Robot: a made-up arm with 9 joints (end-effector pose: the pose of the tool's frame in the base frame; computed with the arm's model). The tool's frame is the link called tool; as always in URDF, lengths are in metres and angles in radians.
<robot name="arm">
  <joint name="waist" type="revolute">
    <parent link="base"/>
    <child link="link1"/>
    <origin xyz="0.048 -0.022 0.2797" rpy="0 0 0"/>
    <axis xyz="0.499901 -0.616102 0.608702"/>
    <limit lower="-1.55" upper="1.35"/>
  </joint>
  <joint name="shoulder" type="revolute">
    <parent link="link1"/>
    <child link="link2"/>
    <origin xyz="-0.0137 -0.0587 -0.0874" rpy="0 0 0"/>
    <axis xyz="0 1 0"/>
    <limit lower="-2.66" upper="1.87"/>
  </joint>
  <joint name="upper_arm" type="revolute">
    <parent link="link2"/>
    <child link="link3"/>
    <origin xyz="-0.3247 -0.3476 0.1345" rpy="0 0 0"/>
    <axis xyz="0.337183 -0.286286 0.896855"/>
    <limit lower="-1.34" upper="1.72"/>
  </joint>
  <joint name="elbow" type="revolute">
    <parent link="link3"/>
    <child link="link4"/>
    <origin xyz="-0.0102 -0.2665 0.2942" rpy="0 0 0"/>
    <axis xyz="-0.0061 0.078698 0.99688"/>
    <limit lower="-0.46" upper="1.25"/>
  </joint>
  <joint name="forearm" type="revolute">
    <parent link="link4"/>
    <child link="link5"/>
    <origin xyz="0.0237 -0.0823 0.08" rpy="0 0 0"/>
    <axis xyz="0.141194 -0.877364 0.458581"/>
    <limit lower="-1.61" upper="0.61"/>
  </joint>
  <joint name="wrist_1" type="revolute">
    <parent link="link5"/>
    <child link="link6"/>
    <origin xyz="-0.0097 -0.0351 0.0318" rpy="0 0 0"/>
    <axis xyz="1 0 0"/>
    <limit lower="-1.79" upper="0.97"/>
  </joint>
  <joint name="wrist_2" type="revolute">
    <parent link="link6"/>
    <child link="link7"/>
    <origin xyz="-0.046 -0.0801 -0.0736" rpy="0 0 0"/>
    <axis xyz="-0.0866 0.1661 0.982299"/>
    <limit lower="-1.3" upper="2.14"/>
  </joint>
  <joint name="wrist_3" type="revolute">
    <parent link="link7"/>
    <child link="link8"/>
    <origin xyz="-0.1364 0.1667 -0.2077" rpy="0 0 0"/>
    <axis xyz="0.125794 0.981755 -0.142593"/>
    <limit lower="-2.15" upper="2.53"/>
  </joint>
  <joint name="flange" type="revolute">
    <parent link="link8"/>
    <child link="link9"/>
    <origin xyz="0.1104 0.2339 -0.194" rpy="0 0 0"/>
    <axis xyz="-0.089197 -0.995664 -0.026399"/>
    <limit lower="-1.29" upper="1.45"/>
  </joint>
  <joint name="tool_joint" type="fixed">
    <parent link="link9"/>
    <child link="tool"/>
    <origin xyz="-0.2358 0.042 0.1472" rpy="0 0 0"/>
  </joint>
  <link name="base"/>
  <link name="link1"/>
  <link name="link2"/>
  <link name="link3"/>
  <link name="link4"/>
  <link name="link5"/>
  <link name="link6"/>
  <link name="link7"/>
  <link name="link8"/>
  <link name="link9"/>
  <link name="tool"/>
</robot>
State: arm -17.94 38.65 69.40 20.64 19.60 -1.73 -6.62 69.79 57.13
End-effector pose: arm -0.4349 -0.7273 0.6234 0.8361 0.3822 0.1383 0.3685
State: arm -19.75 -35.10 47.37 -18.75 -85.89 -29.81 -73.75 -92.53 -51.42
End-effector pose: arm -0.3488 -0.7560 0.2494 0.6369 -0.6957 -0.1083 -0.3141
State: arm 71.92 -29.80 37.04 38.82 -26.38 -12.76 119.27 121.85 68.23
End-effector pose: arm 0.6439 -1.3872 0.1545 0.1386 -0.8995 -0.3553 0.2131
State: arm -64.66 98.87 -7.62 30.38 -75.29 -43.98 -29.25 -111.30 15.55
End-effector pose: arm 0.2240 -0.8398 1.1533 0.7786 0.3158 0.4999 0.2104
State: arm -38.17 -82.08 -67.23 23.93 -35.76 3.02 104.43 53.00 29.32
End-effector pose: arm -1.5307 -0.0460 0.1607 0.9341 -0.1328 0.2923 0.1562
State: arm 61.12 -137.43 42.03 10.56 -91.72 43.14 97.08 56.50 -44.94
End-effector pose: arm 0.9323 0.0365 -0.6679 0.8602 -0.3972 -0.2814 0.1519
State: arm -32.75 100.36 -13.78 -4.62 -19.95 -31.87 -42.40 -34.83 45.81
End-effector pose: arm -0.0800 -0.7067 0.9190 0.6926 -0.4509 0.4733 0.3049
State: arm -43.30 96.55 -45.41 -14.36 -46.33 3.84 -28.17 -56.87 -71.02
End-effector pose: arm 0.1889 -0.6310 0.4485 0.3288 0.4965 -0.6634 0.4530
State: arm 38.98 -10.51 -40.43 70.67 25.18 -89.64 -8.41 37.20 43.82
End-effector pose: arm 0.2752 -1.0345 -0.2117 0.6076 -0.3681 -0.6956 0.1073
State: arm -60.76 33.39 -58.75 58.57 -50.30 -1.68 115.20 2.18 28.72
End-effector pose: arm 0.5209 -0.4264 1.7659 0.4439 0.6744 0.5680 -0.1601
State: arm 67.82 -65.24 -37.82 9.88 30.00 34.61 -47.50 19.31 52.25
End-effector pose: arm -0.1498 -0.1719 -0.1296 0.1942 0.8094 -0.5139 -0.2076
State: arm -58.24 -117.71 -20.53 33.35 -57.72 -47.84 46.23 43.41 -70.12
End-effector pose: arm -1.1220 -0.6814 0.0631 0.2360 -0.1496 0.6623 -0.6951
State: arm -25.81 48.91 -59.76 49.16 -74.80 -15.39 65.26 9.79 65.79
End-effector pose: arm 0.8498 -0.2404 1.4940 0.5045 0.1887 0.8199 -0.1941
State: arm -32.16 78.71 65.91 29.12 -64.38 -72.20 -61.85 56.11 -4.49
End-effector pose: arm -0.1320 -0.7177 0.2768 0.6255 -0.3277 0.7070 0.0386
